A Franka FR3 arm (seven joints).
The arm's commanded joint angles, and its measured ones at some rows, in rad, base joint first. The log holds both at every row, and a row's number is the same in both.
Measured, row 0:
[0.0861 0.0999 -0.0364 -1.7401 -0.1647 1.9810 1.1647]
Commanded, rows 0 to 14:
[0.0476 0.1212 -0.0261 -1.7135 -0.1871 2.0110 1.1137]
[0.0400 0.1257 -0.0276 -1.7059 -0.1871 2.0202 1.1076]
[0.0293 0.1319 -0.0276 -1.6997 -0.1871 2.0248 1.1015]
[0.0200 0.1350 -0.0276 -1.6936 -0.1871 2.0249 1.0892]
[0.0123 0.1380 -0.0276 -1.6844 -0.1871 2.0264 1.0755]
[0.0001 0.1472 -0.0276 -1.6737 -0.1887 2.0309 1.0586]
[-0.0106 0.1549 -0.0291 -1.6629 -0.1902 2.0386 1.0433]
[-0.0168 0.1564 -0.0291 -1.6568 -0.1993 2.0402 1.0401]
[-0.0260 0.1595 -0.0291 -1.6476 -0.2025 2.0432 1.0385]
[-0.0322 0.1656 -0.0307 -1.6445 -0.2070 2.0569 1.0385]
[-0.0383 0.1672 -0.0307 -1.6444 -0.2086 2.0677 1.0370]
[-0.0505 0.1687 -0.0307 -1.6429 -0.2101 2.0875 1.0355]
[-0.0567 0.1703 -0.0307 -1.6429 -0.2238 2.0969 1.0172]
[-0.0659 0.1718 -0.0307 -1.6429 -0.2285 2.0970 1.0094]
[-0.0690 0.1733 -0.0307 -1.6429 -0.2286 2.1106 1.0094]
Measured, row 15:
[-0.0385 0.1529 -0.0407 -1.6697 -0.1968 2.0739 1.0411]
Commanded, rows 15 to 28:
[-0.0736 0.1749 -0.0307 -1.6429 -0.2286 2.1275 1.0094]
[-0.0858 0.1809 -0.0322 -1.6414 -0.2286 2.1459 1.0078]
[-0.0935 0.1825 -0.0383 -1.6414 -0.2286 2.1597 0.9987]
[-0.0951 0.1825 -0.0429 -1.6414 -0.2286 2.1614 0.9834]
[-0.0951 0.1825 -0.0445 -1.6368 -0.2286 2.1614 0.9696]
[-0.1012 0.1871 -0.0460 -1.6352 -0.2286 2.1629 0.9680]
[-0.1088 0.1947 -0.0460 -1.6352 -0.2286 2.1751 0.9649]
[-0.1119 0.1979 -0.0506 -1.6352 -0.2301 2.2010 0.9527]
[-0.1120 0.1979 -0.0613 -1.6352 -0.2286 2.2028 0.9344]
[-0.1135 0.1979 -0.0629 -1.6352 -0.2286 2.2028 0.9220]
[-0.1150 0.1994 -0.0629 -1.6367 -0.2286 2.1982 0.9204]
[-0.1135 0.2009 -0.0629 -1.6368 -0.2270 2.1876 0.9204]
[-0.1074 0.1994 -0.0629 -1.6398 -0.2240 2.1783 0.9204]
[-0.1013 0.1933 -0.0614 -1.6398 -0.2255 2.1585 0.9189]
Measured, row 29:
[-0.0706 0.1596 -0.0426 -1.6694 -0.2006 2.1256 0.9681]
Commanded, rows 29 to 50:
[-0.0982 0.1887 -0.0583 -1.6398 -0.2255 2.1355 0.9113]
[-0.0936 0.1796 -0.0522 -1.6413 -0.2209 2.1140 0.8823]
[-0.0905 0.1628 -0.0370 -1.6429 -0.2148 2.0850 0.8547]
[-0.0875 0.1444 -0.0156 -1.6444 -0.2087 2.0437 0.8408]
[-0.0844 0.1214 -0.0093 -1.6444 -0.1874 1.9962 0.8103]
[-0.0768 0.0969 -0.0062 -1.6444 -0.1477 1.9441 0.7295]
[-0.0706 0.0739 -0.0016 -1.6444 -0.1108 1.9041 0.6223]
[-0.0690 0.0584 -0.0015 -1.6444 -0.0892 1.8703 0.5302]
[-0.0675 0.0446 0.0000 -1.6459 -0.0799 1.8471 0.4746]
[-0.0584 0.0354 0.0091 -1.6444 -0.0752 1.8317 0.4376]
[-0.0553 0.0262 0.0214 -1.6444 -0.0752 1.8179 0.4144]
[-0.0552 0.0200 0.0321 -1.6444 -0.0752 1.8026 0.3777]
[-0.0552 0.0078 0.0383 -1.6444 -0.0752 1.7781 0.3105]
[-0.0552 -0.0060 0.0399 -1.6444 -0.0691 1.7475 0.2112]
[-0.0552 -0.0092 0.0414 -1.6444 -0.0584 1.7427 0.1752]
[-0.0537 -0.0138 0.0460 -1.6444 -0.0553 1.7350 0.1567]
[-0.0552 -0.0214 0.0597 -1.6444 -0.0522 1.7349 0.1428]
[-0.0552 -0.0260 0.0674 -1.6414 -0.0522 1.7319 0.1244]
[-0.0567 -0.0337 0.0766 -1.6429 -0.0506 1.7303 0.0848]
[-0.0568 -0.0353 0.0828 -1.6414 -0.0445 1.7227 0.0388]
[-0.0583 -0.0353 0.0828 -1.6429 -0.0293 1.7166 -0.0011]
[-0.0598 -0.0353 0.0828 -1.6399 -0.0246 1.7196 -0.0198]
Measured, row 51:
[-0.0478 -0.0206 0.0775 -1.6349 -0.0583 1.7339 0.0758]
